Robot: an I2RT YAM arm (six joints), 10 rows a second.
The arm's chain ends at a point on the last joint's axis. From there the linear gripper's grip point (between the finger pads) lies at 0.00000 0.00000 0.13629 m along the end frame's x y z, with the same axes.
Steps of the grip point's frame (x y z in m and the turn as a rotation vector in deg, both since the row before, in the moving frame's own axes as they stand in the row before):
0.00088, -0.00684, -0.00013, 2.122, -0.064, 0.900
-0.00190, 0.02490, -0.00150, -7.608, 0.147, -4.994
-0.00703, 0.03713, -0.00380, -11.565, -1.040, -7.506
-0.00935, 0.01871, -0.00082, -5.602, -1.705, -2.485
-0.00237, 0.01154, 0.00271, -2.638, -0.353, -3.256
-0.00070, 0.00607, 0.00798, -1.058, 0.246, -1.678
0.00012, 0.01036, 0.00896, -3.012, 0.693, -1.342
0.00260, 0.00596, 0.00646, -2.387, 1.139, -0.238
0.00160, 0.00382, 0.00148, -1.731, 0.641, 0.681
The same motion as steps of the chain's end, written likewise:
0.00099, -0.00179, -0.00004, 2.122, -0.064, 0.900
-0.00304, 0.00689, -0.00030, -7.608, 0.147, -4.994
-0.00637, 0.00973, -0.00101, -11.565, -1.040, -7.506
-0.00559, 0.00532, -0.00011, -5.602, -1.705, -2.485
-0.00171, 0.00525, 0.00286, -2.638, -0.353, -3.256
-0.00132, 0.00356, 0.00800, -1.058, 0.246, -1.678
-0.00161, 0.00322, 0.00916, -3.012, 0.693, -1.342
-0.00012, 0.00029, 0.00661, -2.387, 1.139, -0.238
0.00010, -0.00031, 0.00155, -1.731, 0.641, 0.681

